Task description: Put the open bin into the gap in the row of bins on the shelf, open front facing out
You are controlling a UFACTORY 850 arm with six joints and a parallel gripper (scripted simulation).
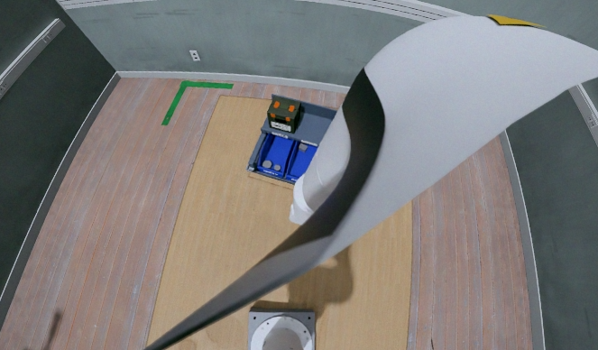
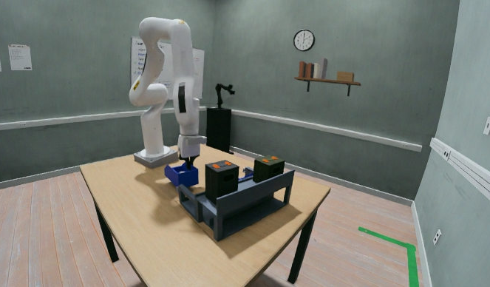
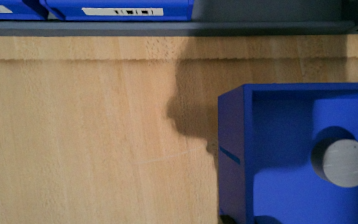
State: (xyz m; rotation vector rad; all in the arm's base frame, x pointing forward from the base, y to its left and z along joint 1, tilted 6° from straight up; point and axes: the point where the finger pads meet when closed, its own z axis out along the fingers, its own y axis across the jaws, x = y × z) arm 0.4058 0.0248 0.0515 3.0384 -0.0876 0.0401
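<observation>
Right now my hand is 50 mm to the left of the blue bin, 20 mm above it and 10 mm past it. The rest, counted from my hand: shelf (260 mm ahead, 50 mm to the left, 30 mm below); grey cylinder part (80 mm to the right, 50 mm below, 30 mm ahead).
</observation>
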